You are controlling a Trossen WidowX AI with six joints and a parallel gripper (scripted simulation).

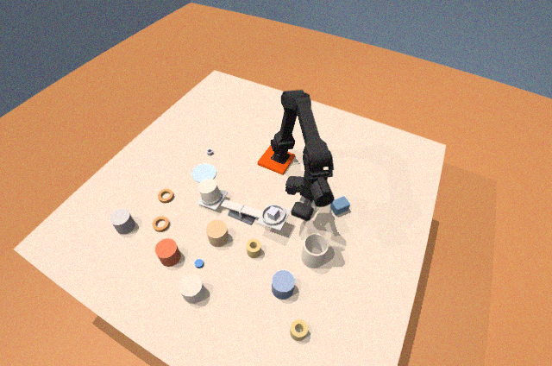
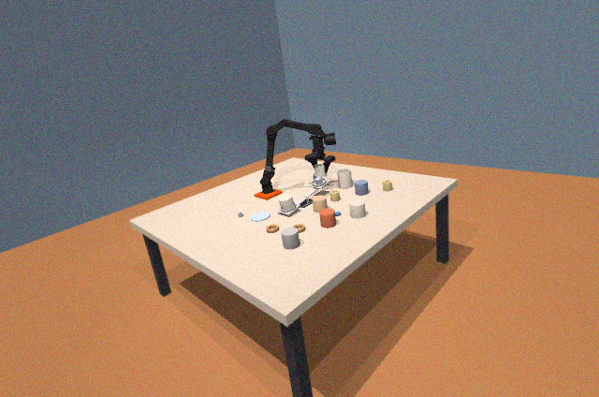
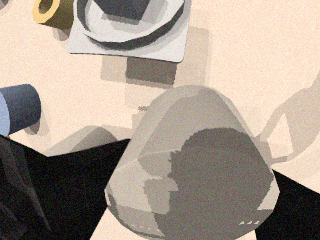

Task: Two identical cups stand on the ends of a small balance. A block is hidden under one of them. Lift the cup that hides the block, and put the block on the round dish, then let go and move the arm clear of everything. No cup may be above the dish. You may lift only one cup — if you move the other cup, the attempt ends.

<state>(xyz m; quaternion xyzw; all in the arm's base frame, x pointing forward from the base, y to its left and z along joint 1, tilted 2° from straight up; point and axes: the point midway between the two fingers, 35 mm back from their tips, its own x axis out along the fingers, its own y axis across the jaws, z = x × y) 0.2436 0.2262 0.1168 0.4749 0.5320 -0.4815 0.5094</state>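
Now: the grey block 10 cm to the right of my gripper tip, 7 cm ahead of it and 1 cm below it. The rest, counted from my gripper tip: balance: 22 cm to the right, 8 cm ahead, 6 cm below; then pale grey cup: 2 cm to the left, 1 cm above; then blue block: 13 cm behind, 9 cm to the left, 8 cm below.
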